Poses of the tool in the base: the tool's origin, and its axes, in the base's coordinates. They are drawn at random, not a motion.
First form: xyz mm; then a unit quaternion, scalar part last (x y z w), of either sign.
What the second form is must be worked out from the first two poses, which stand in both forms.
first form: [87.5 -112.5 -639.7 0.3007 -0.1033 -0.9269 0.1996]
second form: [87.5 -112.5 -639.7 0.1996 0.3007 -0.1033 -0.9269]
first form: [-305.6 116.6 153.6 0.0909 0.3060 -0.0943 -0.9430]
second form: [-305.6 116.6 153.6 0.9430 -0.0909 -0.3060 0.0943]
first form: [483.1 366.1 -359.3 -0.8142 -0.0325 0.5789 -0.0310]
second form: [483.1 366.1 -359.3 0.0310 0.8142 0.0325 -0.5789]
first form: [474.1 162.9 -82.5 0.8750 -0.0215 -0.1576 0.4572]
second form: [474.1 162.9 -82.5 0.4572 0.8750 -0.0215 -0.1576]
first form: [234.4 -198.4 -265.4 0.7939 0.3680 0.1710 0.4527]
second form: [234.4 -198.4 -265.4 0.4527 0.7939 0.3680 0.1710]
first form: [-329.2 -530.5 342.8 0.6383 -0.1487 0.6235 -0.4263]
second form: [-329.2 -530.5 342.8 0.4263 -0.6383 0.1487 -0.6235]
